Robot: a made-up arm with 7 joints.
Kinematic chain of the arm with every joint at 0, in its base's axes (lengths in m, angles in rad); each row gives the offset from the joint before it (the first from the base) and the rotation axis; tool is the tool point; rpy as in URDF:
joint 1: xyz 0 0 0.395 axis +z
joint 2: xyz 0 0 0 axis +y
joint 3: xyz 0 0 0.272 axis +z
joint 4: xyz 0.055 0 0 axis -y
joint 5: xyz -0.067 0 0.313 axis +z
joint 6: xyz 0 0 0 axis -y
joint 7: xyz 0.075 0 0 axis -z
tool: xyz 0 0 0 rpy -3.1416 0 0
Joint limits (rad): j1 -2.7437..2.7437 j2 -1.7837..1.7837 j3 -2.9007..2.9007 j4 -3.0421..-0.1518 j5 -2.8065..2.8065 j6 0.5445..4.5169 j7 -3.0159..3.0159
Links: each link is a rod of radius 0.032 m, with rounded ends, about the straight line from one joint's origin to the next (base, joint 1, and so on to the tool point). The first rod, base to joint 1, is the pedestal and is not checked.
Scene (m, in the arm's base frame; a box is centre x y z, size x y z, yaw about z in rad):
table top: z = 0
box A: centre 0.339 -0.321 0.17 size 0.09 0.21 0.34 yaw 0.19
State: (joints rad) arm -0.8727 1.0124 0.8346 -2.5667 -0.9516 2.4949 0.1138
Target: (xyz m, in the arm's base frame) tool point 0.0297 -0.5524 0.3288
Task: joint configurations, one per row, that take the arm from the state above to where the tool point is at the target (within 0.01 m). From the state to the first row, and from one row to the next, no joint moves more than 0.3 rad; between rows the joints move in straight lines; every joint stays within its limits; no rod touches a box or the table.
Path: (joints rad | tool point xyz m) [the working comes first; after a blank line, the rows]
Joints at the target: -1.7445 0.8486 0.2064 -1.6217 -0.7683 2.4139 0.1138
Straight joint move there: touches box A.

1: -0.9888 1.0366 0.9506 -2.2800 -0.8599 2.4233 0.2245 | 0.4003 0.0255 0.2845
2: -1.1049 1.0609 1.0667 -1.9932 -0.7683 2.3517 0.3352 | 0.4779 -0.0687 0.3471
3: -1.2210 1.0851 1.1827 -1.7065 -0.6766 2.2801 0.4460 | 0.5104 -0.1886 0.4264
4: -1.3371 1.1094 1.2988 -1.4198 -0.5849 2.2085 0.5567 | 0.4873 -0.3202 0.5100
5: -1.4532 1.1336 1.4148 -1.1331 -0.4933 2.1369 0.6674 | 0.4062 -0.4456 0.5844
6: -1.5693 1.1579 1.5309 -0.8463 -0.4016 2.0653 0.7781 | 0.2739 -0.5460 0.6377
7: -1.6043 1.0960 1.2660 -1.0014 -0.4749 2.1351 0.6453 | 0.2895 -0.5447 0.5827
8: -1.6394 1.0342 1.0011 -1.1565 -0.5483 2.2048 0.5124 | 0.2738 -0.5534 0.5124
9: -1.6744 0.9723 0.7362 -1.3116 -0.6216 2.2745 0.3795 | 0.2226 -0.5644 0.4393
10: -1.7095 0.9105 0.4713 -1.4667 -0.6949 2.3442 0.2467 | 0.1382 -0.5676 0.3752
11: -1.7445 0.8486 0.2064 -1.6217 -0.7683 2.4139 0.1138 | 0.0297 -0.5524 0.3288

